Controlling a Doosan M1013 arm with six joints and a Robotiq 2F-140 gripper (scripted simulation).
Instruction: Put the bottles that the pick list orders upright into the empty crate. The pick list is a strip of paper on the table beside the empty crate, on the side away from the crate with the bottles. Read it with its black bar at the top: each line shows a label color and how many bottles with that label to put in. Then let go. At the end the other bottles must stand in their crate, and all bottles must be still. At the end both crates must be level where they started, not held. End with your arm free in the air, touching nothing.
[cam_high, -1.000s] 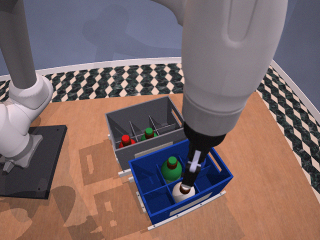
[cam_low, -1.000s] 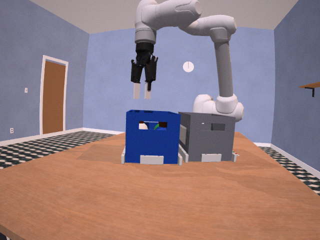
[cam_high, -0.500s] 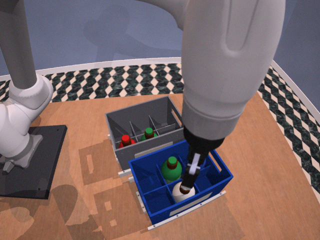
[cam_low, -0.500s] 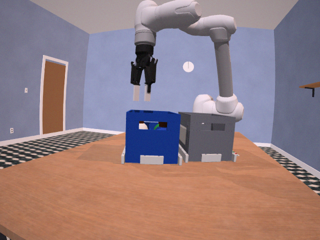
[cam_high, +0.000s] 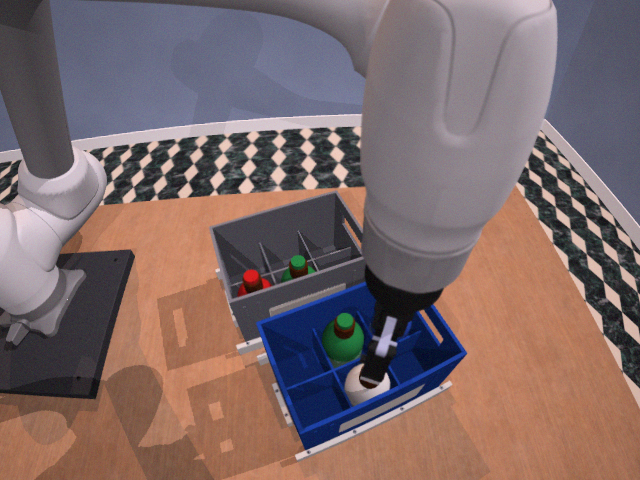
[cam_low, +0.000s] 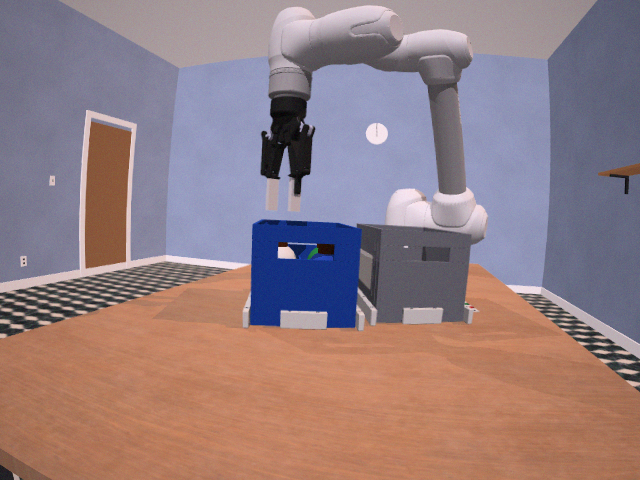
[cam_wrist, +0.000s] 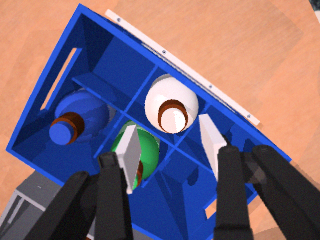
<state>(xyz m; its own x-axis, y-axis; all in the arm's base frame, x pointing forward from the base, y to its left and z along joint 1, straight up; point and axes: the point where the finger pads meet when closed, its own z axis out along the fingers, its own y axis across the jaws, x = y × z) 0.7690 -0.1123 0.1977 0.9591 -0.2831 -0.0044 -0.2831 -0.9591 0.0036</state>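
My hand is 14 cm above the white bottle. The rest, counted from my hand: blue crate (2 cm behind, 4 cm to the left, 15 cm below); then green bottle (5 cm behind, 8 cm to the left, 14 cm below); then blue bottle (4 cm ahead, 12 cm to the left, 14 cm below).
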